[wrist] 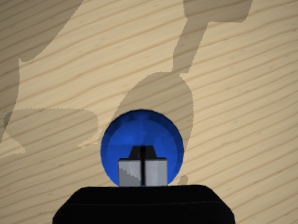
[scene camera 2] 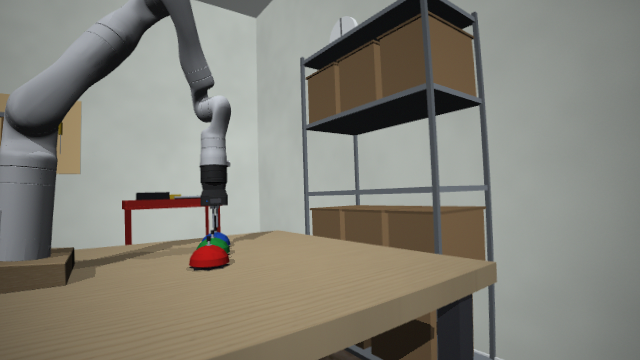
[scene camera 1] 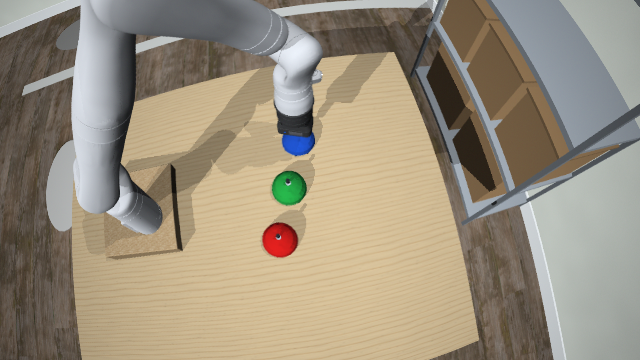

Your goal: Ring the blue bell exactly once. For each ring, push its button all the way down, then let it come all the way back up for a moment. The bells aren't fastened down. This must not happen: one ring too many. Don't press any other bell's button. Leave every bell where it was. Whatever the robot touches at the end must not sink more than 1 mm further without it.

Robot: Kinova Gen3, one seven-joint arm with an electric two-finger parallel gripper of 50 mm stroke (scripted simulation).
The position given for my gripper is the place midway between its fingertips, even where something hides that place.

Note:
In view: my gripper point(scene camera 2: 215, 227), a blue bell point(wrist: 140, 127), a red bell point(scene camera 1: 286, 242) and a green bell point(scene camera 1: 289, 188).
The red bell shows as well in scene camera 2 point(scene camera 2: 209, 257). My gripper is seen too in the wrist view point(wrist: 143, 159) and in scene camera 1 point(scene camera 1: 298, 130). The wrist view does not show the red bell: it is out of frame. The wrist view does not show the green bell: it is out of frame.

